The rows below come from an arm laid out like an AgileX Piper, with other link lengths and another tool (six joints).
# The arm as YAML. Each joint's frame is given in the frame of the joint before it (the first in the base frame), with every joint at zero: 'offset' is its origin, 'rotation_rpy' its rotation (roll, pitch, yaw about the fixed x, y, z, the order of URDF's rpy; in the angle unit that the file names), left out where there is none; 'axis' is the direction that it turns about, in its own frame. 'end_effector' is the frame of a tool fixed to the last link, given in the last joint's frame.
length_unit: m
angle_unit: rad
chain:
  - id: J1
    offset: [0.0, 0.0, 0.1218]
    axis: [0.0, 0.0, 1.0]
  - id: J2
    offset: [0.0, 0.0, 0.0]
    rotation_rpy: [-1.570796, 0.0, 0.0]
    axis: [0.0, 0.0, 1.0]
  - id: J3
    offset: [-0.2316, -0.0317, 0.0]
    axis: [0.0, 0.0, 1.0]
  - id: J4
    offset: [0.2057, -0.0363, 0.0]
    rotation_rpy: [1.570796, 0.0, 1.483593]
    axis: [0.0, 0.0, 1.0]
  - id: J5
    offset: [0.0, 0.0, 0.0]
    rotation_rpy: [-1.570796, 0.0, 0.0]
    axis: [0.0, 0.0, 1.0]
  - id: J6
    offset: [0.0, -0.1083, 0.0]
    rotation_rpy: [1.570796, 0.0, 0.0]
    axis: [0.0, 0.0, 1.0]
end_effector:
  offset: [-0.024, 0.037, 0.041]
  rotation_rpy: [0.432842, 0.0, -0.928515]
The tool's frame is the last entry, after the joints.
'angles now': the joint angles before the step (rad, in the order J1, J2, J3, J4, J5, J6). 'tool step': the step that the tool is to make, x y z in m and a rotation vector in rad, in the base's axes. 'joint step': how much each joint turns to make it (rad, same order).
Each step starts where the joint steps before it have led.
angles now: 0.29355 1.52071 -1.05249 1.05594 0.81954 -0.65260
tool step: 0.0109 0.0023 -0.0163 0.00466 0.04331 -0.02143
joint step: -0.00002 0.06513 0.00082 0.04012 -0.02350 -0.02308
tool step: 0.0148 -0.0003 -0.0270 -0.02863 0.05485 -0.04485
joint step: 0.00004 0.08470 0.00144 0.01332 -0.05162 -0.00330
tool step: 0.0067 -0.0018 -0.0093 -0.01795 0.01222 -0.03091
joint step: -0.00021 0.02586 -0.00033 -0.00377 -0.03367 0.01077
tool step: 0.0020 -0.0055 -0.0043 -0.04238 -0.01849 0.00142
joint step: -0.01197 0.00020 -0.00117 -0.04824 -0.01366 0.00293
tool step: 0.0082 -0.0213 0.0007 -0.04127 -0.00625 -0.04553
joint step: -0.06396 -0.01809 -0.00569 -0.07678 0.00968 0.04152
